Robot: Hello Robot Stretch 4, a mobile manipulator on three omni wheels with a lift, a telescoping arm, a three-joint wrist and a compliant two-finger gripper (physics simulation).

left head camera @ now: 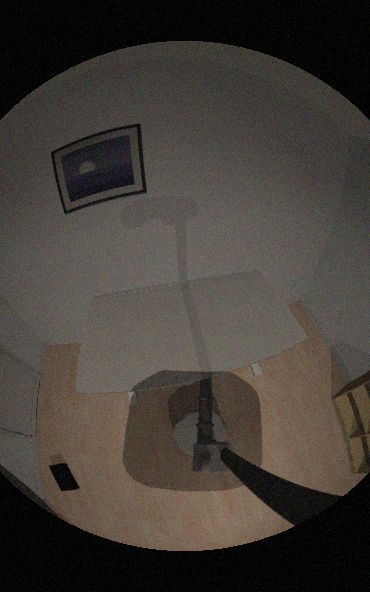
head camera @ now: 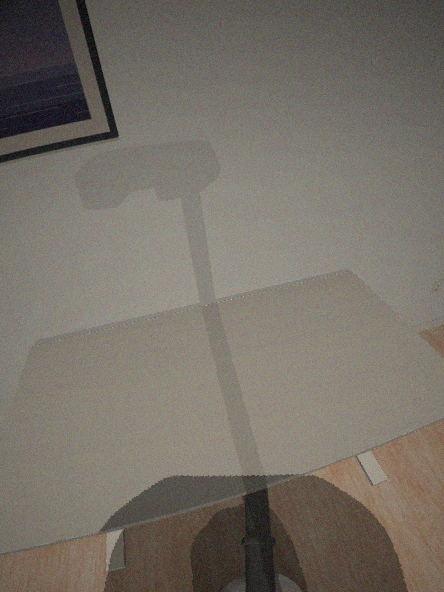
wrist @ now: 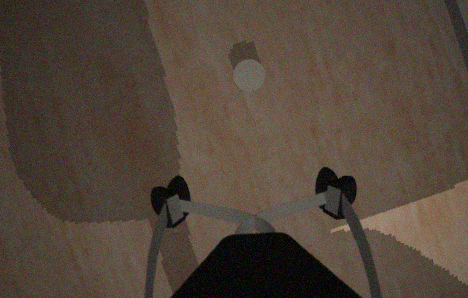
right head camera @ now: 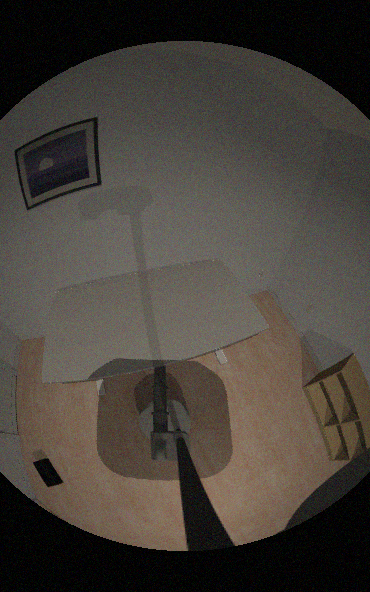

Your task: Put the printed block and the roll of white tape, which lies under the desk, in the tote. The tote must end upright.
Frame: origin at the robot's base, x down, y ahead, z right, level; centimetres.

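Where they show: gripper, fingertip midpoint: point(wrist: 251, 188).
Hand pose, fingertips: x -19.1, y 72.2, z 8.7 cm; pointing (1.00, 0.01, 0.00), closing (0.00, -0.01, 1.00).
Note:
After its pixels a point has its place.
The roll of white tape point(wrist: 249, 75) @(x 0.4, y 85.9, z 9.6 cm) shows in the wrist view as a pale disc on the wooden floor, in shade, above the middle of the picture. My gripper point(wrist: 251, 188) @(x -19.1, y 72.2, z 8.7 cm) is open, with its two dark fingertips wide apart and bare floor showing between them. The roll lies beyond the fingertips, apart from them. The desk point(head camera: 320, 370) @(x -69.2, y 69.7, z 23.8 cm) point(left head camera: 225, 325) @(x -69.2, y 66.7, z 12.3 cm) point(right head camera: 190, 315) @(x -69.2, y 65.4, z 19.4 cm) has a pale top, and my arm reaches under its front edge in the head views, so the gripper is hidden there. The printed block and the tote cannot be made out in these views.
Pale desk feet point(head camera: 372, 467) point(left head camera: 256, 369) point(right head camera: 221, 356) stick out below the desk's front edge. A wooden shelf unit point(left head camera: 351, 385) @(x -22.8, y 9.7, z 164.8 cm) point(right head camera: 330, 370) @(x -33.6, y 10.2, z 166.8 cm) stands at the right. A black flat object point(left head camera: 64, 476) @(x 2.4, y -91.6, z -125.5 cm) point(right head camera: 48, 472) lies on the floor at the left. A dark bar point(wrist: 459, 27) @(x 1.5, y 91.4, z 43.9 cm) crosses the wrist view's upper right.

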